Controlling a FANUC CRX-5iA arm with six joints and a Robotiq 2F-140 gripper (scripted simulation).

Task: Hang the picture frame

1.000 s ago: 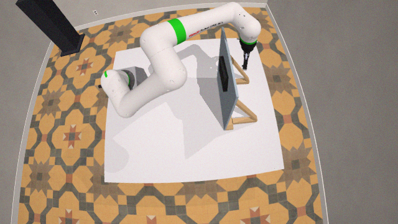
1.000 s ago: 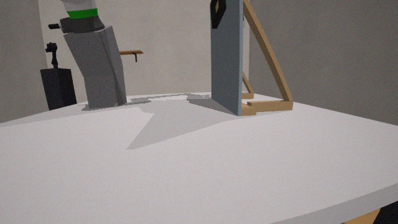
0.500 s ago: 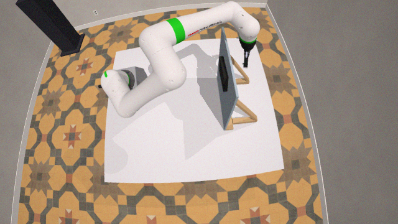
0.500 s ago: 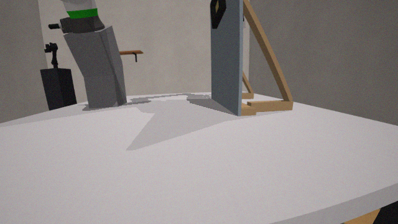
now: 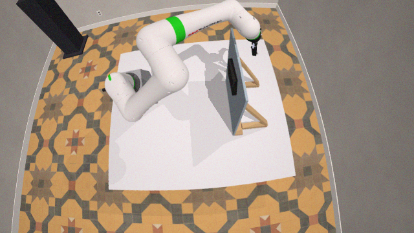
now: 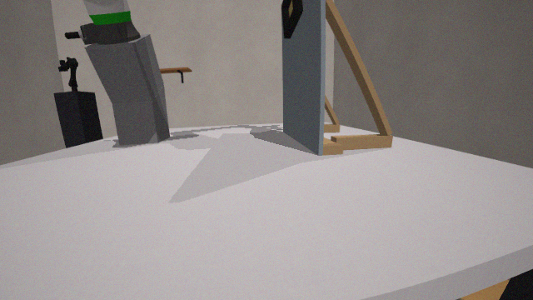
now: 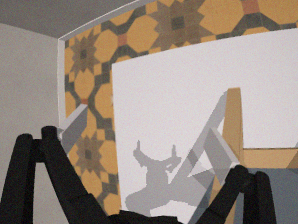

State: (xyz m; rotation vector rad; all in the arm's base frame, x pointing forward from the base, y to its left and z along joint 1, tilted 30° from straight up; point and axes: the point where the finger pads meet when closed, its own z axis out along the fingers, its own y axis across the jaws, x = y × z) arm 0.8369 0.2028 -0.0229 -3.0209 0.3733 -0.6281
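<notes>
Right now my hand is 250 mm to the left of the picture frame and 200 mm past it. Round my hand: grey-blue board (240 mm to the right, 180 mm behind, 160 mm below).
</notes>
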